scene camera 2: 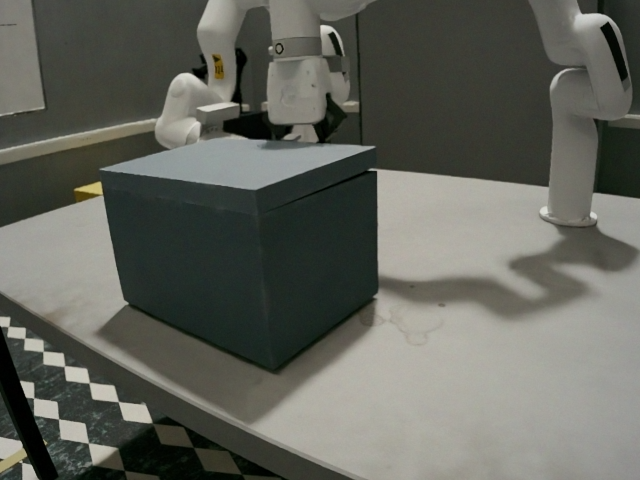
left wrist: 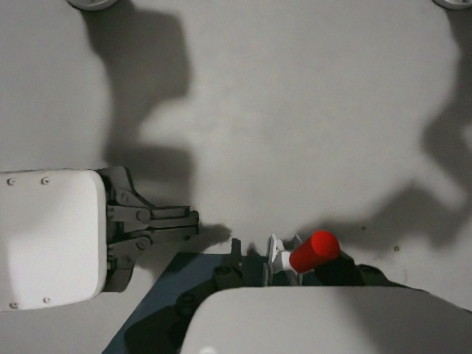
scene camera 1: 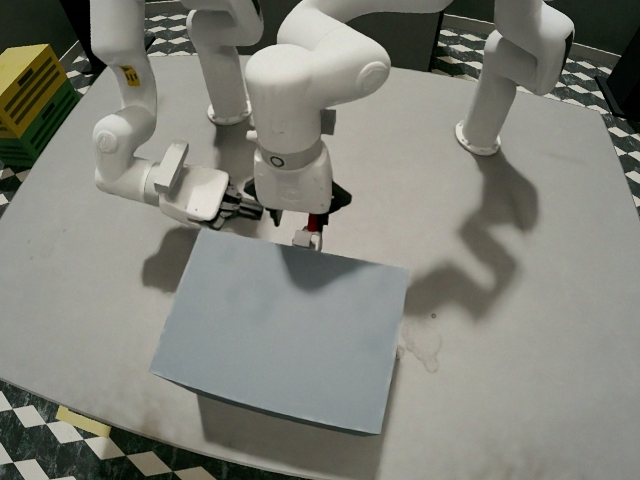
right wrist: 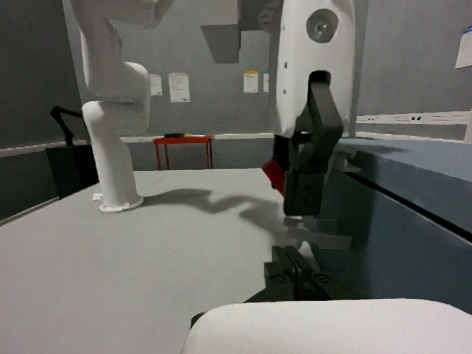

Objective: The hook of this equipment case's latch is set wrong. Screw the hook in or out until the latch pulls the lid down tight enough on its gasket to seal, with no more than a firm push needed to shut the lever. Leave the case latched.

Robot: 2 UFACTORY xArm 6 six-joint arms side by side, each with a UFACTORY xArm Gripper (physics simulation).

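Frame: origin at the left arm's base, x ahead, y left, z up, level; centimetres.
Seen in the pictures: left gripper, between the fingertips: [left wrist: 277,255] [scene camera 1: 300,221] [right wrist: 291,199]; right gripper, between the fingertips: [left wrist: 198,221] [scene camera 1: 262,212] [right wrist: 282,264]; left arm's base, origin of its link: [scene camera 2: 567,217] [scene camera 1: 477,138] [right wrist: 122,204]; right arm's base, origin of its link: [scene camera 1: 230,109].
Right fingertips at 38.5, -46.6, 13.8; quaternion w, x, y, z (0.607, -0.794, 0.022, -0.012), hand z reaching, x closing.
Offsets run from my right fingertips to a thing's top centre, as dx, dy, dz. Level surfaces: height alone.
The blue-grey case [scene camera 2: 191,248] [right wrist: 410,240] has its lid {+20.9, +6.9, +7.3} [scene camera 1: 289,335] [scene camera 2: 227,165] [right wrist: 430,157] down, with a dark gap beneath it that widens towards the latch side. The pale metal latch [scene camera 1: 305,238] [left wrist: 272,257] is on the side facing the arm bases. Its red lever {+2.1, +9.1, +6.4} [scene camera 1: 312,222] [left wrist: 316,251] [right wrist: 274,176] stands out from the case. My left gripper [scene camera 1: 299,223] [left wrist: 277,255] points down over the latch, open, with the lever between its fingers near one of them. My right gripper [scene camera 1: 260,210] [left wrist: 198,221] [right wrist: 282,264] is shut and empty, level, beside the latch. The hook's thread is hidden.
The grey table {dz -13.8} [scene camera 1: 516,387] [scene camera 2: 491,387] carries the arm bases behind the case. Yellow and green crates [scene camera 1: 31,98] stand on the floor beside the table. A red cart [right wrist: 182,140] is in the background of the right wrist view. The two grippers are close together.
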